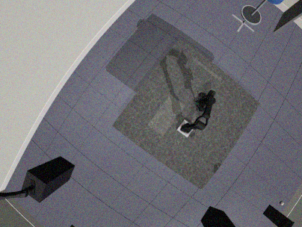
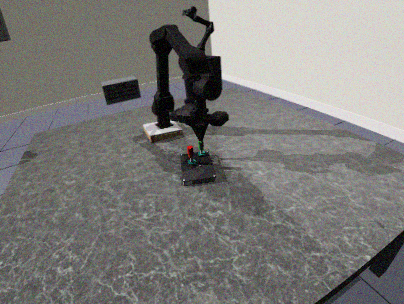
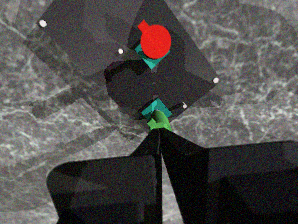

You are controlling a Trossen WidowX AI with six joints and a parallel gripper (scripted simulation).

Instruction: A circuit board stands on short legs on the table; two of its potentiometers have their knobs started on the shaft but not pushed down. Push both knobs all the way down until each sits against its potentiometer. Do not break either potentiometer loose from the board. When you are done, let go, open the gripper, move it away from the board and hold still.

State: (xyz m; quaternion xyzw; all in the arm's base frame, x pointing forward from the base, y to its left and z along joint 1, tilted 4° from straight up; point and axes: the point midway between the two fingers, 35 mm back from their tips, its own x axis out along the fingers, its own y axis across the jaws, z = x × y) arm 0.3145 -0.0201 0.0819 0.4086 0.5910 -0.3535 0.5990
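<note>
My gripper tip is 1 cm above the green knob. Also, from my gripper tip: red knob 3 cm ahead, 6 cm to the right, 1 cm below.
</note>
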